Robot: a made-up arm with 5 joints.
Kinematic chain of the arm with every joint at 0, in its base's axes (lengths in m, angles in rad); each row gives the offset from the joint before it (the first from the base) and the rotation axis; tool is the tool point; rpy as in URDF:
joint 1: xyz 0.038 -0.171 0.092 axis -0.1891 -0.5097 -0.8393
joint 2: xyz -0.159 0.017 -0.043 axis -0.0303 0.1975 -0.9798
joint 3: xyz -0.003 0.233 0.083 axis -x
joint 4: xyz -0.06 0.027 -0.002 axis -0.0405 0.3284 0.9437
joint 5: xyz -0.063 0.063 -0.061 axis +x
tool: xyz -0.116 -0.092 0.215 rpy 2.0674 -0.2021 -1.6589
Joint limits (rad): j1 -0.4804..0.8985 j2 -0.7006..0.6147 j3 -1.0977..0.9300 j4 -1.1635..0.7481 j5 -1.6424..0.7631
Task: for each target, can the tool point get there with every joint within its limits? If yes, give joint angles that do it. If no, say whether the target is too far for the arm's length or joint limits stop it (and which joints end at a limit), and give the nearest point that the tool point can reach.
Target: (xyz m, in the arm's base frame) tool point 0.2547 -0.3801 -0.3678
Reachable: no: joint limits stop it (at a limit: joint 1, joint 2, joint 3, joint 5) | nearest point 0.4439 -0.1016 -0.0414 | short by 0.469 m
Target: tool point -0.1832 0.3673 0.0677
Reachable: yes | joints -0.1902 0.4950 0.7209 -0.0795 -1.1911
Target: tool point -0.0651 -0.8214 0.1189
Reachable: no: joint limits stop it (at a limit: joint 1, joint 2, joint 3, joint 4) | nearest point -0.2377 -0.4163 0.2672 | short by 0.465 m
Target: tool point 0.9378 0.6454 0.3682
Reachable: no: too far | nearest point 0.4253 0.2774 0.1869 | short by 0.656 m
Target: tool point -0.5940 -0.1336 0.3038
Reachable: yes | joints -0.3299 -0.5527 0.6321 0.5694 -0.8632
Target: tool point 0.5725 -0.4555 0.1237
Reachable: no: joint limits stop it (at a limit: joint 1, joint 2, joint 4, joint 5) | nearest point 0.4759 -0.0816 0.0281 | short by 0.398 m
